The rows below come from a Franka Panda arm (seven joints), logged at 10 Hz.
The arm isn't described. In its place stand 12 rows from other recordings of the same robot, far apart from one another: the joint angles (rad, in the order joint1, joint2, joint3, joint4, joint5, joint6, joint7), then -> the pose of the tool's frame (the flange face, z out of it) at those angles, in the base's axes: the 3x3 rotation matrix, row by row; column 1 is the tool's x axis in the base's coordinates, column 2 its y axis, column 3 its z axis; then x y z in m.
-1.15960 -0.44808 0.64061 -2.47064 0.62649 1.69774 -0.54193 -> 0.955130 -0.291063 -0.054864; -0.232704 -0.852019 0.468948; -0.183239 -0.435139 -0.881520; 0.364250 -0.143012 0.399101
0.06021 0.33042 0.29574 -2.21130 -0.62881 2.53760 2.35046 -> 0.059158 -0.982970 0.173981; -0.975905 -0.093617 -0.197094; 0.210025 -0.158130 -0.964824; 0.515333 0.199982 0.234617
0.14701 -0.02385 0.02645 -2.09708 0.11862 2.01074 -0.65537 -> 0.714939 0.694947 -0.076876; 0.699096 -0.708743 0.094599; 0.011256 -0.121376 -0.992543; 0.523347 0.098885 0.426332
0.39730 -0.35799 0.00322 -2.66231 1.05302 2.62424 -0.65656 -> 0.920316 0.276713 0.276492; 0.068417 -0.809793 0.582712; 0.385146 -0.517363 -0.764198; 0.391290 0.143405 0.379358
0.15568 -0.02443 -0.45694 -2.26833 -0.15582 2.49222 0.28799 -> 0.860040 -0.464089 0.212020; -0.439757 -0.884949 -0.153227; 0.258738 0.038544 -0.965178; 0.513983 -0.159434 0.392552
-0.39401 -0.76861 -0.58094 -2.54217 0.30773 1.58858 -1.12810 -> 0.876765 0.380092 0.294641; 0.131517 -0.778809 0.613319; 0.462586 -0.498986 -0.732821; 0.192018 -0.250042 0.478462
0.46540 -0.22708 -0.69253 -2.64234 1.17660 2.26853 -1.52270 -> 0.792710 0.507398 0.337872; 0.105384 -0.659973 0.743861; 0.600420 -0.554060 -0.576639; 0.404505 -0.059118 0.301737
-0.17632 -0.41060 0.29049 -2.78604 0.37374 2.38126 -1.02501 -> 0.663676 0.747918 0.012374; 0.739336 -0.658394 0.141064; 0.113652 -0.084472 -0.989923; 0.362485 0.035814 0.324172
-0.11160 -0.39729 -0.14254 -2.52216 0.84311 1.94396 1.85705 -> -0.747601 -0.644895 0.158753; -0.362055 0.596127 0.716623; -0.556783 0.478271 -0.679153; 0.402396 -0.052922 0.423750
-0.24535 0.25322 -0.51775 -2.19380 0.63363 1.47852 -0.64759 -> 0.873915 -0.469806 -0.124718; -0.162119 -0.523603 0.836395; -0.458246 -0.710719 -0.533749; 0.369571 -0.262211 0.263548
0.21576 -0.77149 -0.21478 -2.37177 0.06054 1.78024 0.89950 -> 0.657944 -0.736962 0.154911; -0.750569 -0.624996 0.214535; -0.061286 -0.257424 -0.964353; 0.335323 -0.013466 0.592841
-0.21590 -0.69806 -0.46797 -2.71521 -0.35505 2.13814 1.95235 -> -0.715411 -0.694859 0.073193; -0.698550 0.713513 -0.054097; -0.014634 -0.089831 -0.995850; 0.268460 -0.226871 0.416157
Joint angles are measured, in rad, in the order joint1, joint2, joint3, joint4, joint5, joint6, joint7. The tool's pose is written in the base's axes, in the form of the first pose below.
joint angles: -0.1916 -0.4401 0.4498 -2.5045 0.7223 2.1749 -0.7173
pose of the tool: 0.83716 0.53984 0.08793; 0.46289 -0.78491 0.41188; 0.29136 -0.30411 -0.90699; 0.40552 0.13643 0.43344
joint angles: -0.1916 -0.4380 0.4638 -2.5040 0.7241 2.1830 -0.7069
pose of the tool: 0.83758 0.53911 0.08842; 0.46324 -0.78664 0.40817; 0.28961 -0.30091 -0.90861; 0.40497 0.14180 0.43232
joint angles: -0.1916 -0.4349 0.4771 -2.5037 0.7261 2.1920 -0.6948
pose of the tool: 0.83951 0.53599 0.08912; 0.46112 -0.78957 0.40490; 0.28739 -0.29882 -0.91001; 0.40459 0.14680 0.43086
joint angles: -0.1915 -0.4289 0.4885 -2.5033 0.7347 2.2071 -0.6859
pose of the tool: 0.84251 0.53027 0.09479; 0.45341 -0.79309 0.40672; 0.29085 -0.29969 -0.90862; 0.40528 0.15092 0.42915
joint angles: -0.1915 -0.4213 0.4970 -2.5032 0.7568 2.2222 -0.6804
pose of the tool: 0.84902 0.51852 0.10146; 0.43620 -0.79625 0.41919; 0.29815 -0.31165 -0.90221; 0.40645 0.15412 0.42716
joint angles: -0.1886 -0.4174 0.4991 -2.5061 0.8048 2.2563 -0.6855
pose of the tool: 0.85604 0.49965 0.13250; 0.39867 -0.80132 0.44604; 0.32904 -0.32900 -0.88515; 0.40896 0.15495 0.42763
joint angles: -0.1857 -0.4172 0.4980 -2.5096 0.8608 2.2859 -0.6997
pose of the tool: 0.86006 0.48276 0.16505; 0.35919 -0.80269 0.47610; 0.36233 -0.35018 -0.86376; 0.41095 0.15447 0.42914
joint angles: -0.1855 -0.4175 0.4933 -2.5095 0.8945 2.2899 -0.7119
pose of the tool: 0.86263 0.47405 0.17648; 0.33753 -0.79930 0.49719; 0.37675 -0.36932 -0.84950; 0.41204 0.15299 0.43045
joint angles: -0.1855 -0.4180 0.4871 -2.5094 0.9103 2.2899 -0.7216
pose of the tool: 0.86304 0.47094 0.18271; 0.32725 -0.79680 0.50796; 0.38480 -0.37859 -0.84178; 0.41290 0.15072 0.43144
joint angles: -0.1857 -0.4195 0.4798 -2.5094 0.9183 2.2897 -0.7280
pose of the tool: 0.86323 0.46807 0.18905; 0.31924 -0.79628 0.51383; 0.39105 -0.38320 -0.83680; 0.41374 0.14778 0.43275
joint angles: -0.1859 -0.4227 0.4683 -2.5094 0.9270 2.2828 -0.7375
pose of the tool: 0.86339 0.46621 0.19287; 0.31181 -0.79360 0.52247; 0.39664 -0.39096 -0.83056; 0.41436 0.14365 0.43458
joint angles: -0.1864 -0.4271 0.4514 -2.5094 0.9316 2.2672 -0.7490
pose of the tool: 0.86386 0.46574 0.19191; 0.30723 -0.78906 0.53198; 0.39919 -0.40060 -0.82473; 0.41472 0.13776 0.43664
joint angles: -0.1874 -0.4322 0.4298 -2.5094 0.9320 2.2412 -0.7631
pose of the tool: 0.86459 0.46761 0.18390; 0.30718 -0.78151 0.54303; 0.39765 -0.41301 -0.81933; 0.41458 0.13050 0.43857
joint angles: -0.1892 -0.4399 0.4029 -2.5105 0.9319 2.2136 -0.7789
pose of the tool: 0.86540 0.46792 0.17927; 0.30382 -0.77449 0.55486; 0.39847 -0.42571 -0.81240; 0.41427 0.12076 0.44132
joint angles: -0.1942 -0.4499 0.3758 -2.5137 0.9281 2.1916 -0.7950
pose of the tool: 0.86548 0.46686 0.18165; 0.29832 -0.77161 0.56180; 0.40244 -0.43204 -0.80708; 0.41382 0.10892 0.44430
